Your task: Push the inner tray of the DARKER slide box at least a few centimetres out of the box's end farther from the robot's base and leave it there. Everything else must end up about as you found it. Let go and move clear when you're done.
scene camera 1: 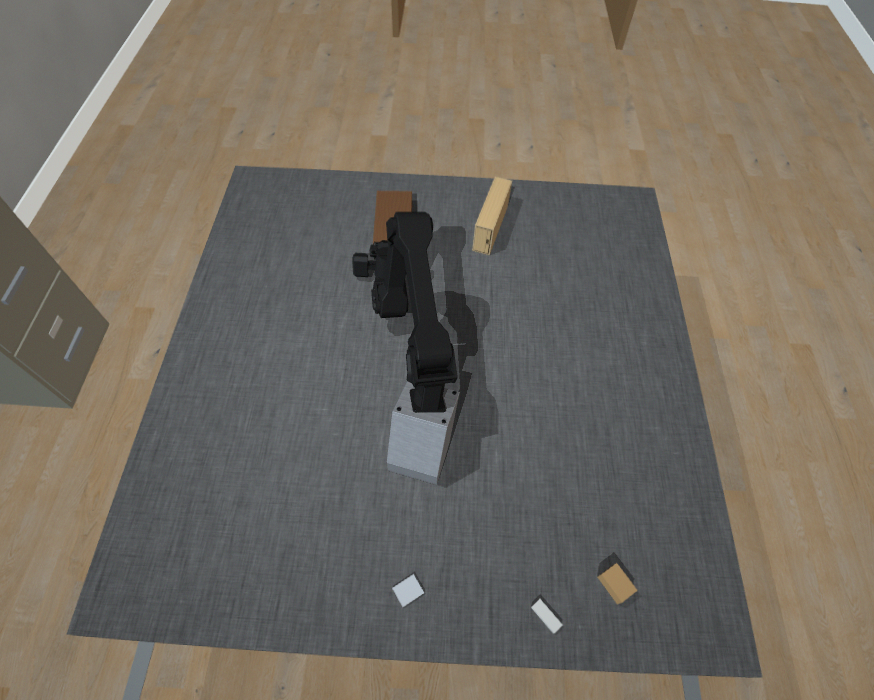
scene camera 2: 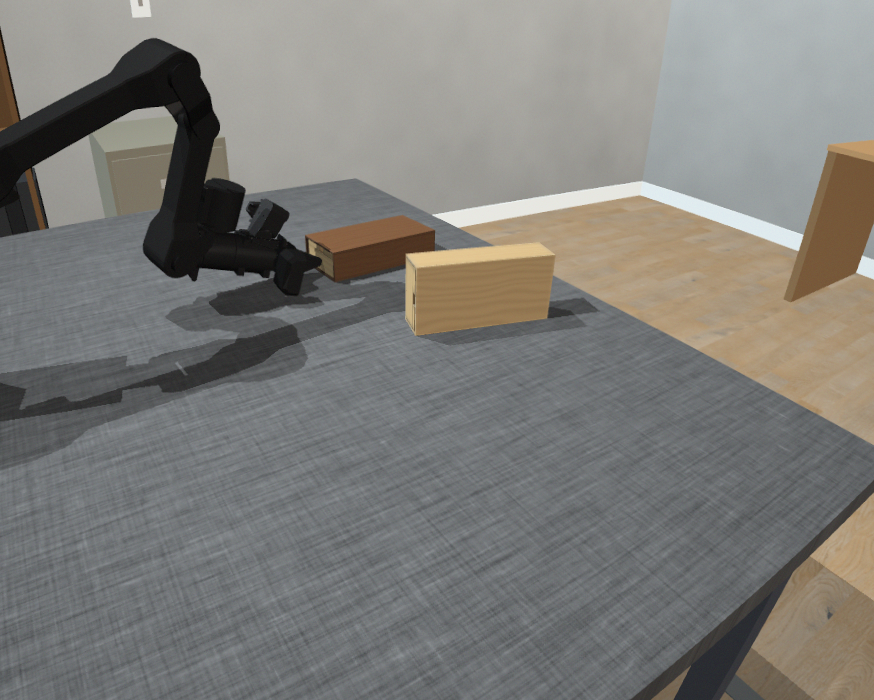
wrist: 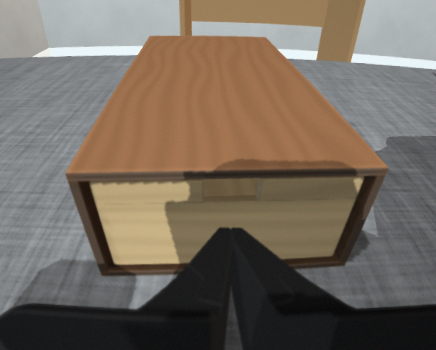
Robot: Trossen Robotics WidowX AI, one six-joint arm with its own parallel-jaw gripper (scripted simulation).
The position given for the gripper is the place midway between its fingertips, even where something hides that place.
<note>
In view: the gripper (scene camera 2: 320, 262), a lighter slide box (scene camera 2: 450, 290) and a darker slide box (scene camera 2: 360, 249).
The lighter slide box shows as well in scene camera 1 (scene camera 1: 489, 216). The darker slide box shows as well in scene camera 1 (scene camera 1: 387, 202) and in the wrist view (wrist: 189, 107). The gripper shows as well in the wrist view (wrist: 229, 238). The wrist view misses the lighter slide box: it is out of frame.
</note>
